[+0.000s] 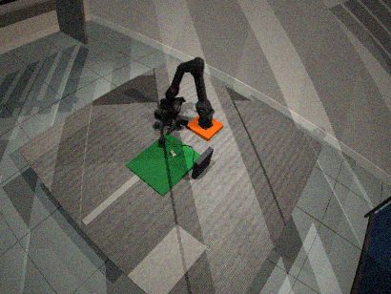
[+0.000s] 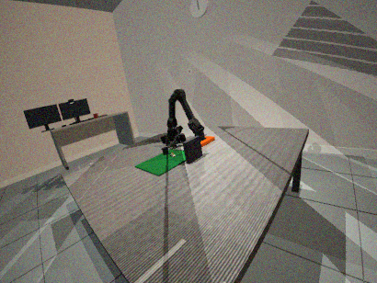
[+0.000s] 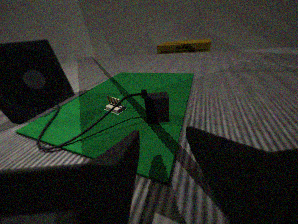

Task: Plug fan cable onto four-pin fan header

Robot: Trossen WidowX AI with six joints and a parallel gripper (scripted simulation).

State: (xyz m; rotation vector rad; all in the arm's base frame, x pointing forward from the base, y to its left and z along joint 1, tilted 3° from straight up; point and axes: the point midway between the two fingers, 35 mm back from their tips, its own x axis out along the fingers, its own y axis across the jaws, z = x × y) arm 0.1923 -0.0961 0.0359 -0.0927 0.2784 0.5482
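The dark plug lies 5 cm ahead of my gripper tip, 3 cm to the left of it and 2 cm below it. Round my gripper tip: pale four-pin header: 5 cm ahead, 12 cm to the left, 4 cm below; green board: 11 cm ahead, 13 cm to the left, 5 cm below; dark fan: 1 cm ahead, 27 cm to the left, 2 cm above.
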